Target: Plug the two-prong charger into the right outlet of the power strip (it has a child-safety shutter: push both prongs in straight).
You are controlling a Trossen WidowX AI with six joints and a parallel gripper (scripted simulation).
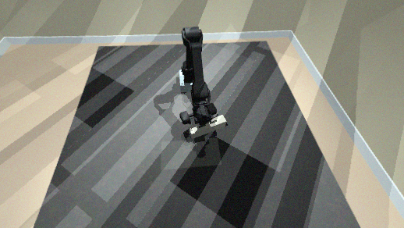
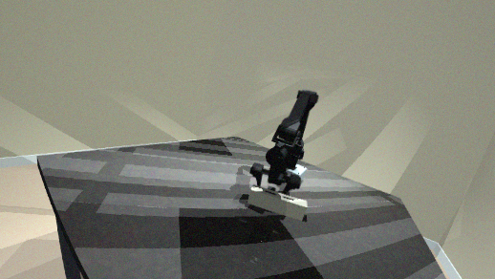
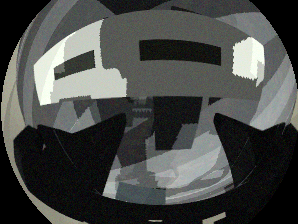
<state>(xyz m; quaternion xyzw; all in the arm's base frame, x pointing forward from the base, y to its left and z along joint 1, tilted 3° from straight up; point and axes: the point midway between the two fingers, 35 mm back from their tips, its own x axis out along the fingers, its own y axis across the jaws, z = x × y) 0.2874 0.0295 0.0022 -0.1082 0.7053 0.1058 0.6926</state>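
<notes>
The dark two-prong charger lies 2 cm ahead of my gripper tip, 1 cm to the left of it and 1 cm above it.
</notes>
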